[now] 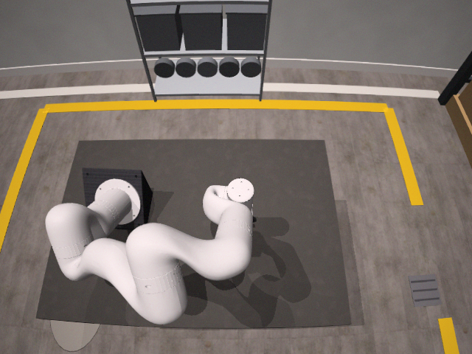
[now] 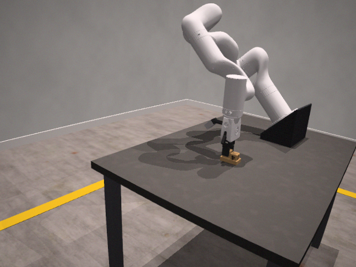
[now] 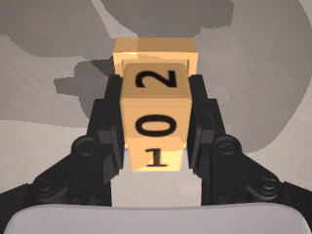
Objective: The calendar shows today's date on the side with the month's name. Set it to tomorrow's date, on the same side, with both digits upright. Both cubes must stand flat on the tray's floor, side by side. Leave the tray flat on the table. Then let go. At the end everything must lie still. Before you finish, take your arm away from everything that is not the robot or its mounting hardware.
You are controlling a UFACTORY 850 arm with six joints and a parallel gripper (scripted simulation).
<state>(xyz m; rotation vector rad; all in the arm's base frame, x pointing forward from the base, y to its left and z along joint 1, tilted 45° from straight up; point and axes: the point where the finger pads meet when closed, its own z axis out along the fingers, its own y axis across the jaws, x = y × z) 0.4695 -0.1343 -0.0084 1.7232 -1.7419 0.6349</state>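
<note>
Right now the wooden tray is 4 cm below my hand and 2 cm to the left of it. Round my hand: calendar cube 1 cm below.
</note>
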